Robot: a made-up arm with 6 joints.
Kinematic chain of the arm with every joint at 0, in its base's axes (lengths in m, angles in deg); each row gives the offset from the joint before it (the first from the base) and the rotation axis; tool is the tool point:
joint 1: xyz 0 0 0.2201 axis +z
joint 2: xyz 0 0 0 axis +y
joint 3: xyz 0 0 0.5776 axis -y
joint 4: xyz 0 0 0 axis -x
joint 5: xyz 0.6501 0 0 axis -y
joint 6: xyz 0 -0.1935 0 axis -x
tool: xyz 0 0 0
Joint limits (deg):
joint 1: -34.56..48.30
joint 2: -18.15..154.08
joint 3: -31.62..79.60
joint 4: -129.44..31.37
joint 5: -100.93..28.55
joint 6: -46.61..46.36
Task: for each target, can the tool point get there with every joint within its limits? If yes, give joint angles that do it. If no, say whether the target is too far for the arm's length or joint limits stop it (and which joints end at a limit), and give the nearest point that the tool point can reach.
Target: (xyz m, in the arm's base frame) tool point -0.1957 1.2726 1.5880
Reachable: no: too far | nearest point 0.3252 0.5497 1.2657 | short by 0.947 m
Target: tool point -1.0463 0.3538 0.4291
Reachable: no: joint limits stop it (at a limit: joint 2, joint 3) | nearest point -0.3554 0.1202 -0.0423 | short by 0.868 m
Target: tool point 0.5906 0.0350 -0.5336
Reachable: yes | joints 9.60 97.82 24.86 -70.68 -74.61 -7.12
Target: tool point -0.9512 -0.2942 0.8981
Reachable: no: joint limits stop it (at a limit: joint 2, joint 3, joint 4) | nearest point -0.3849 -0.1190 1.3995 | short by 0.776 m
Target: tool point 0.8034 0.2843 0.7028
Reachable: yes | joints 29.23 18.20 23.71 -41.81 -40.01 16.85
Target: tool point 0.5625 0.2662 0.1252
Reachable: yes | joints 29.33 30.53 -14.37 -77.02 -11.32 32.27
